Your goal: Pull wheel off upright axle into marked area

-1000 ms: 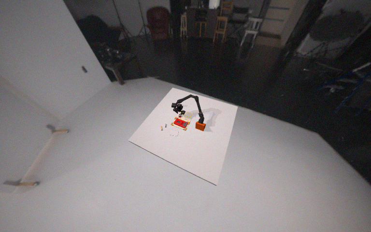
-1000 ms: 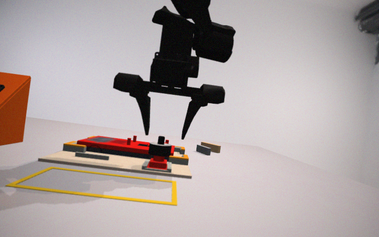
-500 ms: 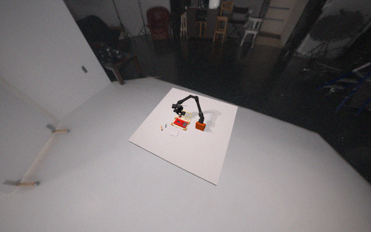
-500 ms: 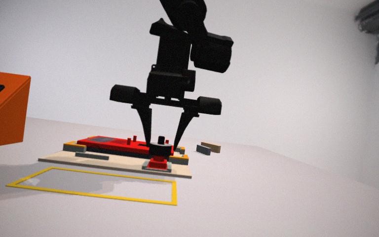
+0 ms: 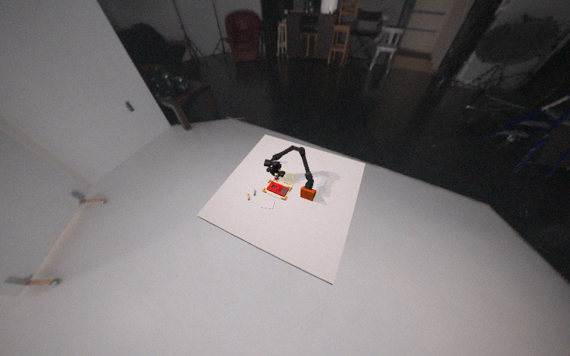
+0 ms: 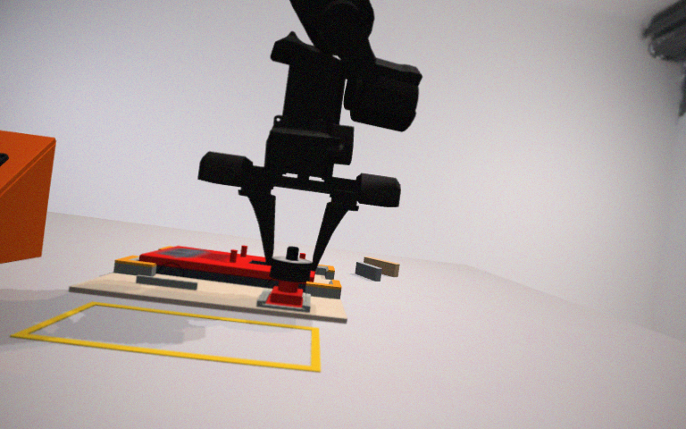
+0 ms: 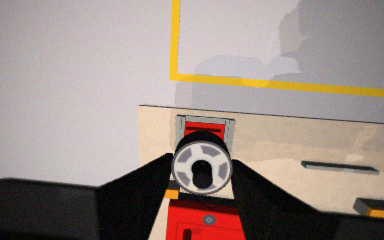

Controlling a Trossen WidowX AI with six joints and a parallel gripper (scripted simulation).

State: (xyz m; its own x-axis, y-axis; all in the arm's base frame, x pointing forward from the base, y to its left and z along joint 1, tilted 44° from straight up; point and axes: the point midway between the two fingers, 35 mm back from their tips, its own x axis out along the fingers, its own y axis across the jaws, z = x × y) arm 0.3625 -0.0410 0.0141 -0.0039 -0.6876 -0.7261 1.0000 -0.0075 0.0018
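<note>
Right now the wheel is right at my gripper tip. From my gripper tip the other things lie so: tan block 150 mm ahead, 310 mm to the left, 30 mm below; then upright axle 10 mm below.
</note>
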